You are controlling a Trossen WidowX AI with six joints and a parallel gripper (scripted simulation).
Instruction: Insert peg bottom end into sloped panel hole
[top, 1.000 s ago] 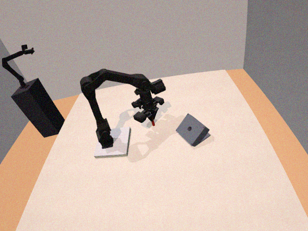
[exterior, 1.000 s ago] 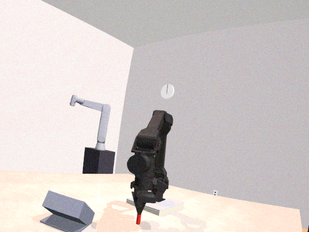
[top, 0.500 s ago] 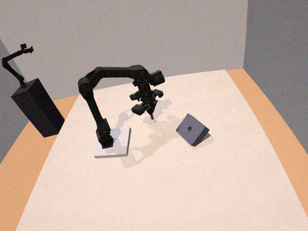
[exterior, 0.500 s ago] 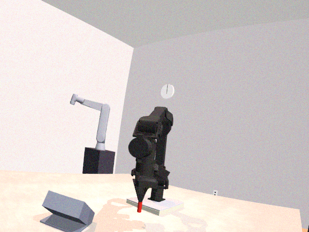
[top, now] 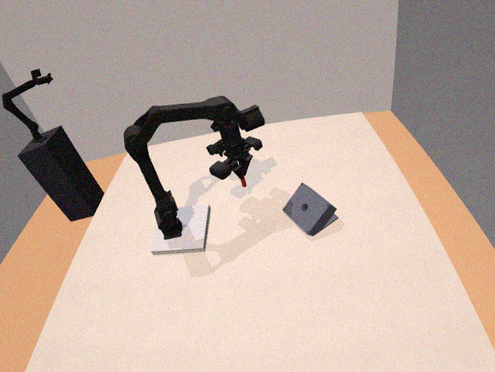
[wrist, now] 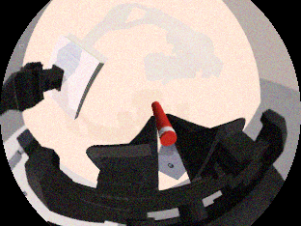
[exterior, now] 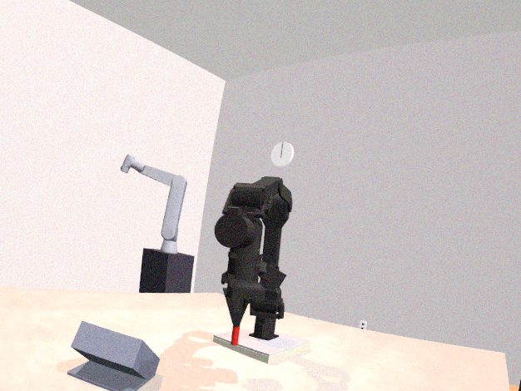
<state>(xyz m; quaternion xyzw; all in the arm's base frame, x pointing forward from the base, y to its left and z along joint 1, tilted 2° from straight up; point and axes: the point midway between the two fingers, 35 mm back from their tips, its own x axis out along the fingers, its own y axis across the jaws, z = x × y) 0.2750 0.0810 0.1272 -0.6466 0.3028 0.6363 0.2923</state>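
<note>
Right now my gripper tip is 18 cm short of the grey sloped panel, 14 cm to the left of it and 8 cm above it. The rest, counted from my gripper tip: red peg 2 cm above.
</note>
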